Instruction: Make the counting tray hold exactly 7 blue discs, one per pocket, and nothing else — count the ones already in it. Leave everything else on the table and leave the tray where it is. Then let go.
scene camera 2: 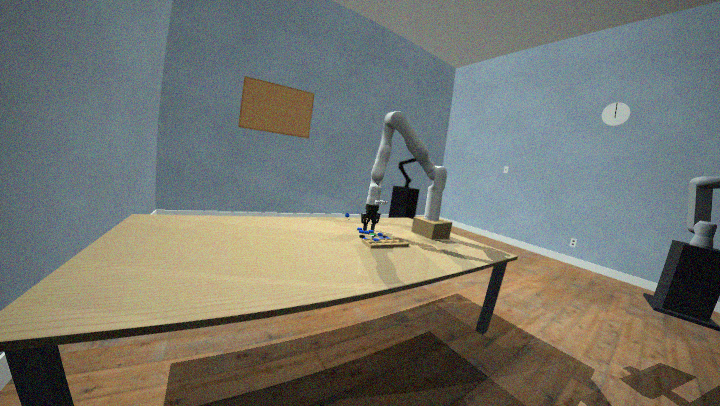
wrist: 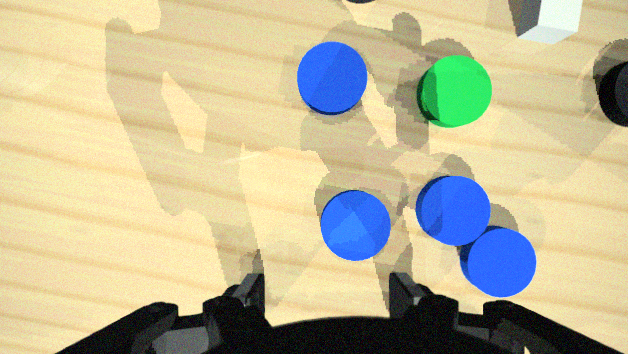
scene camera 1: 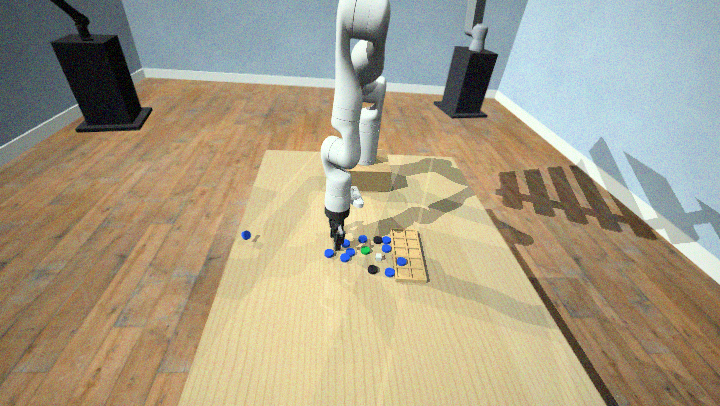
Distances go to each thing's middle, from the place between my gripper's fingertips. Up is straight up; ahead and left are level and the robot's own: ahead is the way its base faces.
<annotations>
Now: hand 9 cm to the right of the green disc (wrist: pixel 457 90) and 5 cm short of it. The rest, counted from my hand: small white cube (wrist: pixel 550 29) (12 cm to the left, 9 cm ahead, 1 cm above); wooden counting tray (scene camera 1: pixel 404 242) (21 cm to the left, 9 cm ahead, 1 cm above).
</annotations>
